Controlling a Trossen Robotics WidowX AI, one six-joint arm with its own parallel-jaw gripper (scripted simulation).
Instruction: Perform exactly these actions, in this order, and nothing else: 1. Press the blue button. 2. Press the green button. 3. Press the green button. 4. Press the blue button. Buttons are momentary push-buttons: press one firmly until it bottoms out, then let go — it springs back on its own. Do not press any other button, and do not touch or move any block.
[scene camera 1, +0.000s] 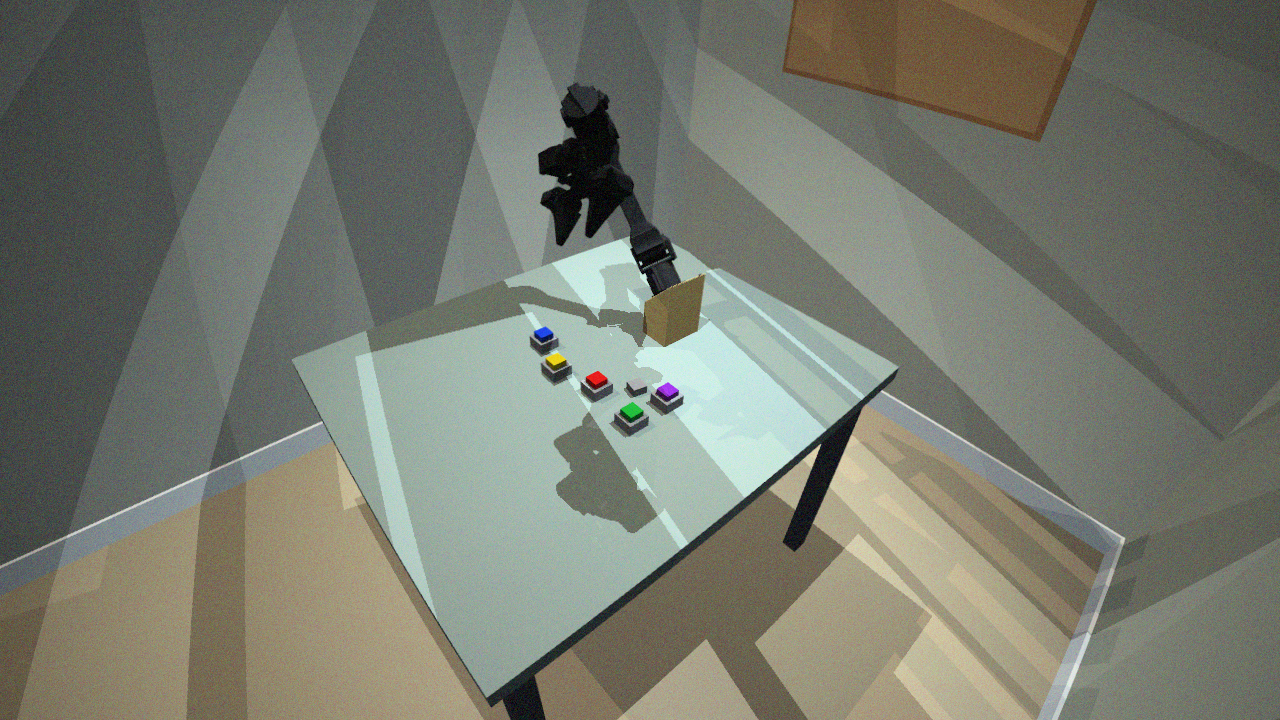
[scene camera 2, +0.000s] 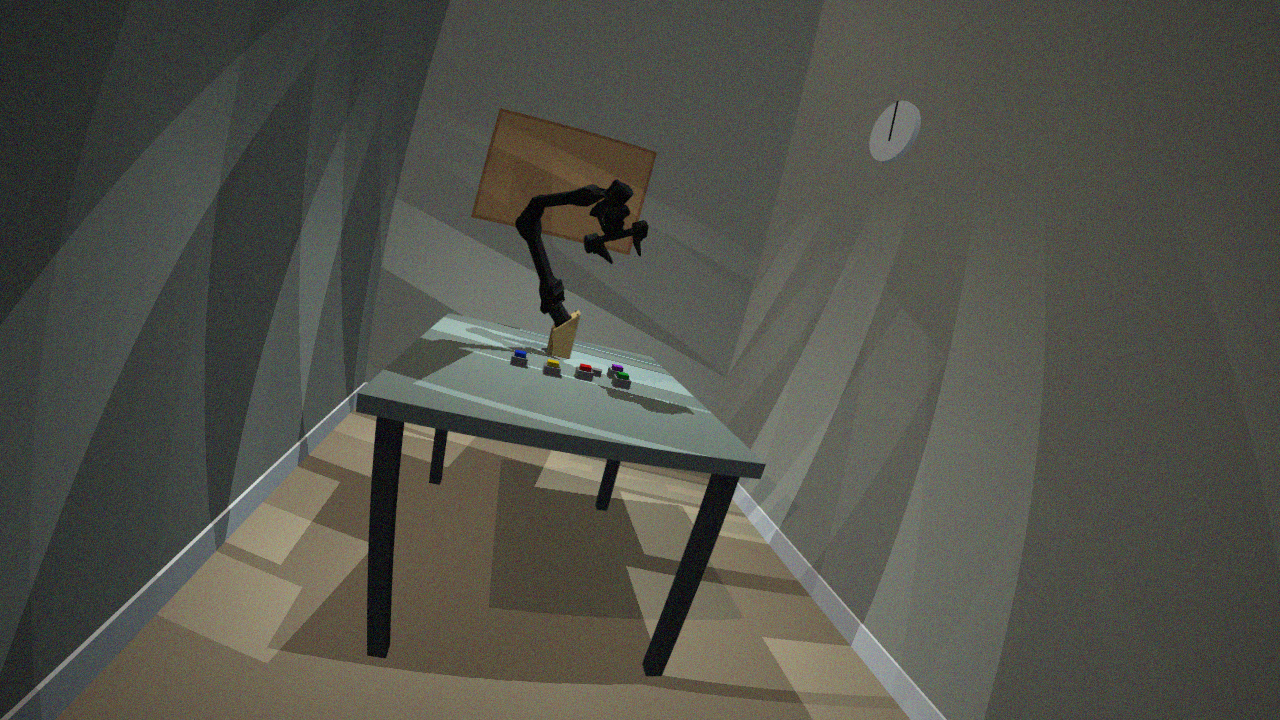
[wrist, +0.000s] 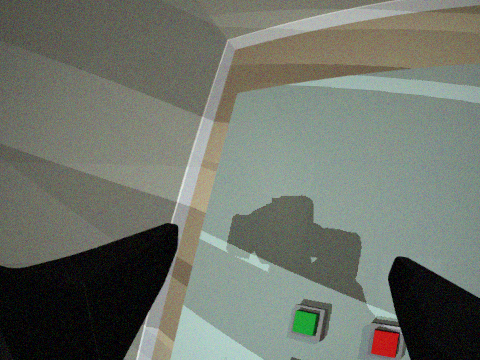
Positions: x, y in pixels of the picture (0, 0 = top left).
My gripper shows in scene camera 1, in scene camera 2 and in the wrist view (287, 254). The same spot on my gripper: (scene camera 2: 598, 246) is (scene camera 1: 552, 213).
